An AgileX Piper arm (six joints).
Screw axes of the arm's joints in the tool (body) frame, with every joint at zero. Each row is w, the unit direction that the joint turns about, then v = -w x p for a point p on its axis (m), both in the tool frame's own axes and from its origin. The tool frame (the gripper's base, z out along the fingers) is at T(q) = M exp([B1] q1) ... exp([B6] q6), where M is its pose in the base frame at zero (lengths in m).
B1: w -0.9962 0 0.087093 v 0 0.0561 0
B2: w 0 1 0 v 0.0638 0 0.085
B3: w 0 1 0 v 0.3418 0 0.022
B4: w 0 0 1 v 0 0 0
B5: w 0 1 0 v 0.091 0 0
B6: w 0 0 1 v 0 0 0
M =
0.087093 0 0.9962 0.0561
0 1 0 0
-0.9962 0 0.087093 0.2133
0 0 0 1
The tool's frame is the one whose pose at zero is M.
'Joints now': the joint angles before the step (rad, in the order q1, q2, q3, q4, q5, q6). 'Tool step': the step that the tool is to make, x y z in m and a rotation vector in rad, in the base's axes. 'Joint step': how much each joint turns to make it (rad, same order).
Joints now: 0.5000, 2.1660, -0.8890, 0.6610, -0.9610, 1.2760
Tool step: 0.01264, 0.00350, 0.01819, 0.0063, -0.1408, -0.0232
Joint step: 0.0000, 0.0010, -0.0510, 0.0001, -0.1010, -0.0061
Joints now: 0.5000, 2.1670, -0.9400, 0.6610, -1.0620, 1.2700
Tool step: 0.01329, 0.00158, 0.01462, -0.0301, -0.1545, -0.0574
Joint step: 0.0000, 0.0260, -0.0680, 0.0270, -0.1339, -0.0450
